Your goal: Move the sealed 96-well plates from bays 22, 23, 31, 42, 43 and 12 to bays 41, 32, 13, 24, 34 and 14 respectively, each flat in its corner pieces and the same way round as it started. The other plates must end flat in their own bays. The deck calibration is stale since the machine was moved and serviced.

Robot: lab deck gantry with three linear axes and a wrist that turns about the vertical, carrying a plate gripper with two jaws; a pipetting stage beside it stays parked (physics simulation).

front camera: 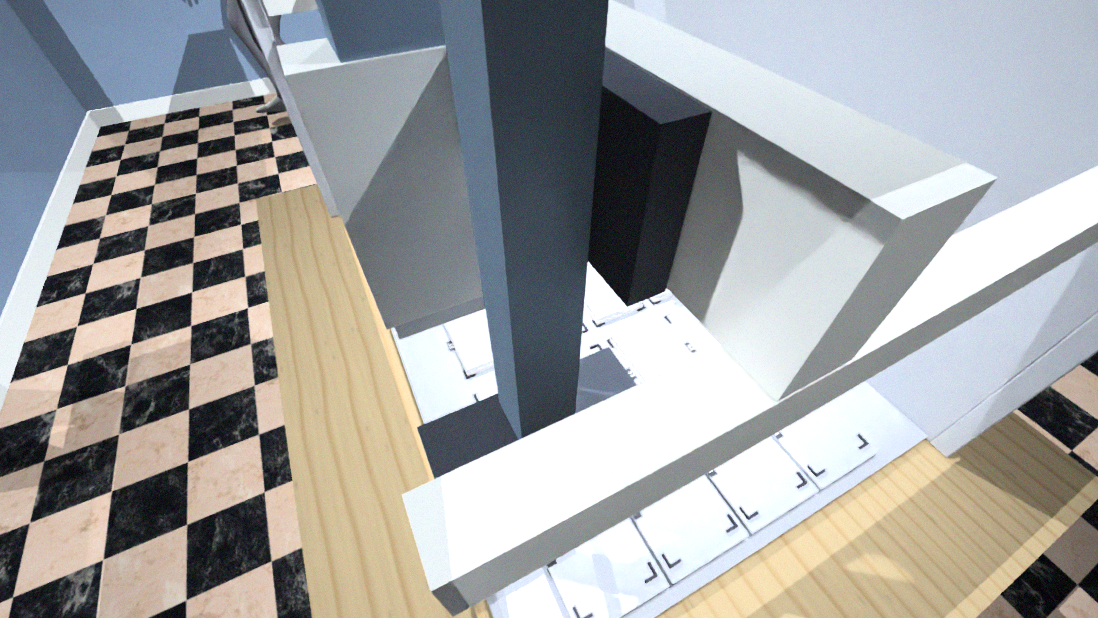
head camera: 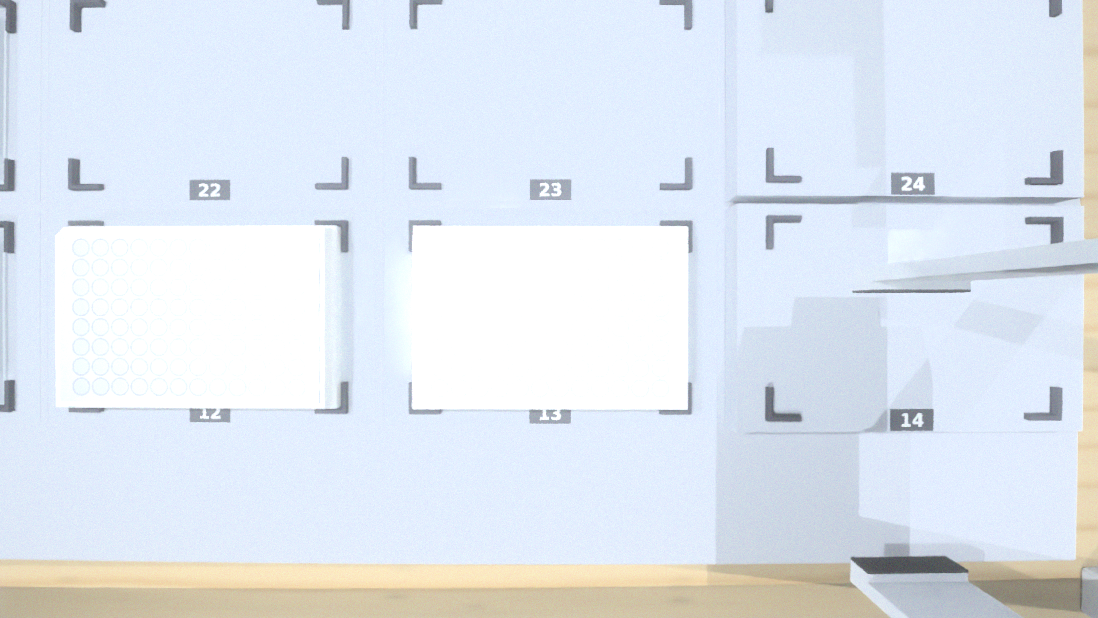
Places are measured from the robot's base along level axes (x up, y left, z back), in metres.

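Where they show: gripper, fingertip midpoint: [head camera: 899,425].
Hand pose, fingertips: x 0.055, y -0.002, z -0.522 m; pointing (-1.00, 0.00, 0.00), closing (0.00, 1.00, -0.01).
Observation:
Things, the pixels of their top centre, and the offset from my fingertips. "pt": a spot on its surface instead.
- Bay 14, surface spot: [head camera: 833,399] pt dx -0.040, dy +0.002, dz +0.001 m
- sealed plate, top centre: [head camera: 188,317] [front camera: 478,329] dx -0.040, dy +0.042, dz +0.293 m
- Bay 22, surface spot: [head camera: 208,99] pt dx -0.055, dy +0.146, dz +0.293 m
- bay 23, surface spot: [head camera: 550,99] pt dx -0.055, dy +0.144, dz +0.128 m
- bay 24, surface spot: [head camera: 960,99] pt dx -0.040, dy +0.138, dz -0.058 m
In the head view my gripper [head camera: 910,427] is open over bay 14, with nothing between its two jaws. One jaw crosses the upper part of the bay and the other is beyond its lower edge. Bay 14 [head camera: 833,399] holds no plate. A sealed plate [head camera: 192,316] lies in bay 12, with faint well circles at its left. Another plate [head camera: 550,317] lies in bay 13, brightly washed out. Bay 22 [head camera: 208,99], bay 23 [head camera: 550,99] and bay 24 [head camera: 960,99] show bare between their corner pieces. In the front view the jaws are hidden behind the pale beam.
In the front view the blue-grey column [front camera: 537,230] goes down behind the pale beam [front camera: 614,452]. A black block [front camera: 653,199] and pale panels [front camera: 791,245] stand behind it. Corner pieces of several bays show below the beam. Plate edges show at the head view's left border.

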